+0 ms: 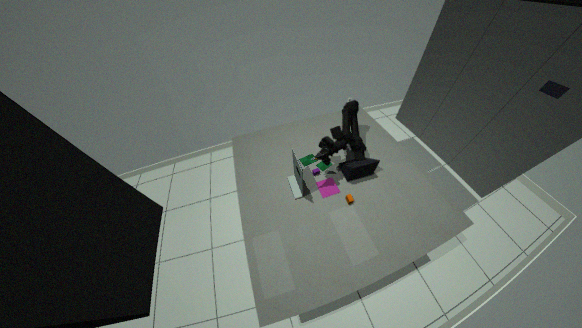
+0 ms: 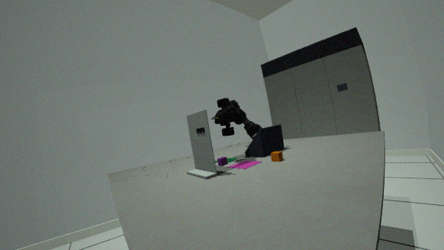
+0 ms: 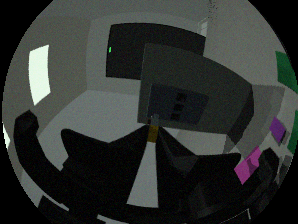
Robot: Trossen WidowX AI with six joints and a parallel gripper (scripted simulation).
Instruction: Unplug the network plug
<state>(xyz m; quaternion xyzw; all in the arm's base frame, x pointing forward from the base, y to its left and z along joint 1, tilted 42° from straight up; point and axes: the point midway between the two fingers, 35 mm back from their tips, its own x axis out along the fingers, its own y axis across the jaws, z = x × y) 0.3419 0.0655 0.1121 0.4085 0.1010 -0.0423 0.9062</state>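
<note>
Right now the magenta square is 24 cm below my gripper tip, 8 cm to the left of it and 6 cm behind it. From my gripper tip the other things lie so: network plug (1 cm ahead); grey panel (12 cm below, 11 cm ahead).
</note>
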